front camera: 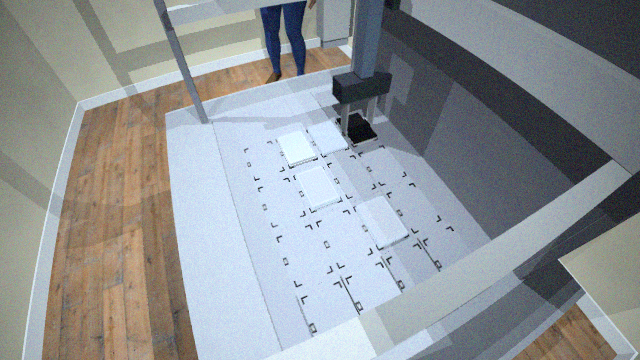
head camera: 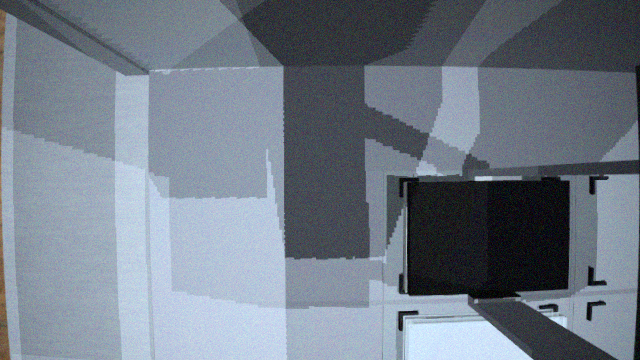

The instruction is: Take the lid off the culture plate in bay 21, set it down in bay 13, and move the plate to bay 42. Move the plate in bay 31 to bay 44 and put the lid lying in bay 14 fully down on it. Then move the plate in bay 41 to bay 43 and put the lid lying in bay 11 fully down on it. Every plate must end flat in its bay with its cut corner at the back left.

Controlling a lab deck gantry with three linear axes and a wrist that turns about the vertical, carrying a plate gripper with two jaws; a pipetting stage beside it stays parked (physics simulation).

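Places are measured from the robot's base along level axes (x ahead, y left, z up), in millimetres.
Pixels of known places: gripper, fingertip midpoint: (front camera: 356, 127) (head camera: 491, 237); robot's base, link origin: (front camera: 245, 150).
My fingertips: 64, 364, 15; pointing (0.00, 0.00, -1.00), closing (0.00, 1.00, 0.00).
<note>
Ahead of a thing's pixels: the offset from my fingertips to its middle, as dx, dy, dz.
My gripper (front camera: 358, 128) (head camera: 496, 237) is down in bay 41, shut on the black plate {+0, +0, -2} (front camera: 362, 131) (head camera: 450, 235), with one jaw at its front edge and one at its back edge. This plate lies low and looks flat; its cut corner cannot be made out. A white plate {+0, -107, -2} (front camera: 327, 138) (head camera: 450, 340) lies beside it in bay 31, partly cut off and crossed by the jaw's arm in the head view. A thicker white culture plate {+0, -214, -2} (front camera: 297, 146) lies in bay 21. By position, bay 11 shows bare marks and no lid. Bay 14 is largely hidden.
Another white piece {+164, -214, -8} (front camera: 318, 186) lies in the second column, right next to bay 21's plate. A translucent flat piece {+328, -107, -8} (front camera: 382, 220) lies nearer the front camera, in the third column. A pale frame beam (front camera: 500, 240) hides the nearest bays. A dark wall (front camera: 470, 150) borders the deck.
</note>
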